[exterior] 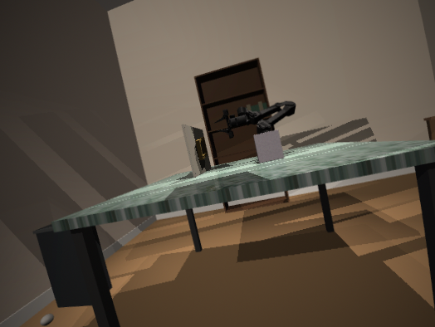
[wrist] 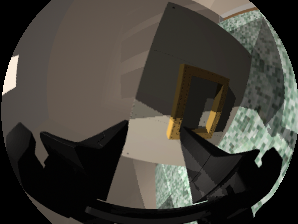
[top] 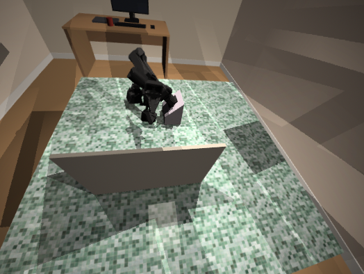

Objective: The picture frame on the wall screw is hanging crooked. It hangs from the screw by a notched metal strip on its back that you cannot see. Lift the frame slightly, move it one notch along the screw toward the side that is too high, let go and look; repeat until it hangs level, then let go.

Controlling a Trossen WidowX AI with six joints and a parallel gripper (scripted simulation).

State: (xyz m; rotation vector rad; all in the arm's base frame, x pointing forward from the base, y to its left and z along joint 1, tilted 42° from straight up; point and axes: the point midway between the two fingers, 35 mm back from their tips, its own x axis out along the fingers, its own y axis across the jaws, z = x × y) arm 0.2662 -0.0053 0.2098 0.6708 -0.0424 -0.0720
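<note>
The gold picture frame is 130 mm ahead of my gripper tip, 20 mm to the right of it and 110 mm below it. Round my gripper tip: grey wall panel 140 mm ahead, 30 mm to the right, 120 mm below.
</note>
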